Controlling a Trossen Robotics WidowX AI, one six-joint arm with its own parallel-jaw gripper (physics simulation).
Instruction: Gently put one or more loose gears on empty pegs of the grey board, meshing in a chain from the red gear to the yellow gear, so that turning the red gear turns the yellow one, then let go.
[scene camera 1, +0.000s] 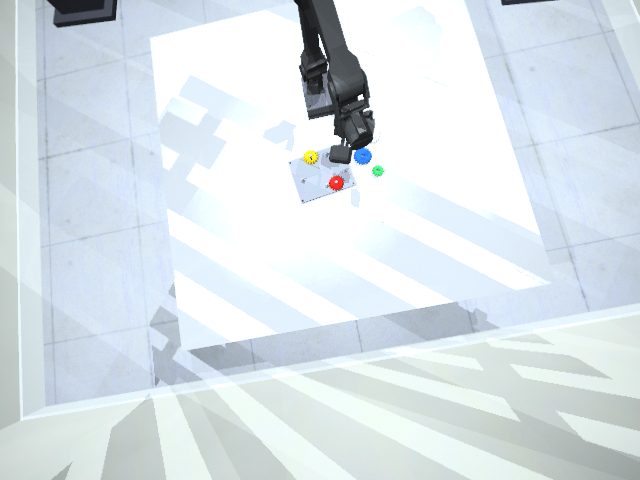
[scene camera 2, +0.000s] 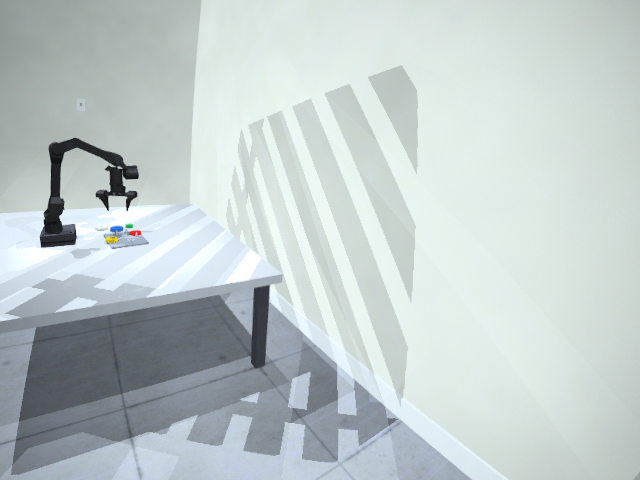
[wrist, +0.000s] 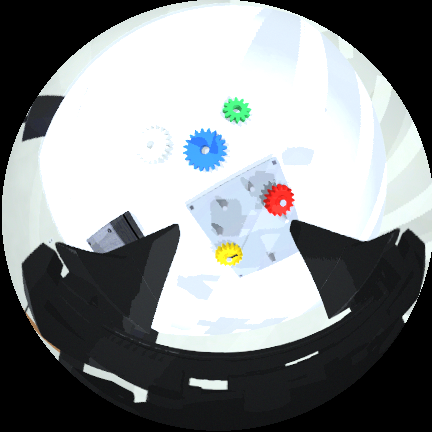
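Seen in the pictures: gripper, fingertip midpoint: (scene camera 1: 343, 146) (scene camera 2: 117, 211) (wrist: 236, 227); arm's base at its link origin: (scene camera 1: 315, 86) (scene camera 2: 53, 231).
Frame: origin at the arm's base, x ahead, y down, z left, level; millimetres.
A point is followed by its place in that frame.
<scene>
The grey board (scene camera 1: 310, 192) {x 386, y 48, z -38 mm} (scene camera 2: 140, 241) {x 385, y 48, z -55 mm} (wrist: 260, 241) {x 321, y 48, z -23 mm} lies on the table with several bare pegs. The red gear (scene camera 1: 336, 182) {x 363, y 27, z 58 mm} (scene camera 2: 135, 233) {x 360, y 38, z 41 mm} (wrist: 278, 200) {x 355, y 31, z 60 mm} and the yellow gear (scene camera 1: 310, 157) {x 260, y 30, z -32 mm} (scene camera 2: 111, 239) {x 255, y 33, z -50 mm} (wrist: 229, 254) {x 257, y 31, z -24 mm} sit on it, apart. Beside the board lie the loose blue gear (scene camera 1: 362, 156) {x 270, y 38, z 158 mm} (scene camera 2: 116, 228) {x 262, y 39, z 143 mm} (wrist: 196, 155) {x 248, y 39, z 155 mm}, the smaller green gear (scene camera 1: 377, 170) {x 316, y 47, z 210 mm} (scene camera 2: 129, 225) {x 324, y 41, z 198 mm} (wrist: 230, 111) {x 312, y 39, z 207 mm} and a white gear (scene camera 2: 100, 227) {x 179, y 40, z 175 mm} (wrist: 164, 146) {x 203, y 41, z 185 mm}, faint against the white table. My gripper (scene camera 2: 117, 210) {x 279, y -67, z 86 mm} (wrist: 236, 227) {x 279, y -67, z 86 mm} is open and empty, pointing down above the board and gears. In scene camera 1 the arm hides part of the board.
The robot's base (scene camera 1: 316, 100) {x 59, y -1, z 1 mm} (scene camera 2: 57, 236) {x 25, y 10, z -45 mm} (wrist: 107, 236) {x 45, y -3, z 79 mm} stands on the table (scene camera 2: 273, 279) {x 893, y 74, z -526 mm} near the board's yellow-gear side. The arm (scene camera 1: 341, 62) {x 260, y -355, z 73 mm} (scene camera 2: 87, 147) {x 168, y -376, z 24 mm} reaches over from it. Bright light and hard shadow stripes cross the table.
</scene>
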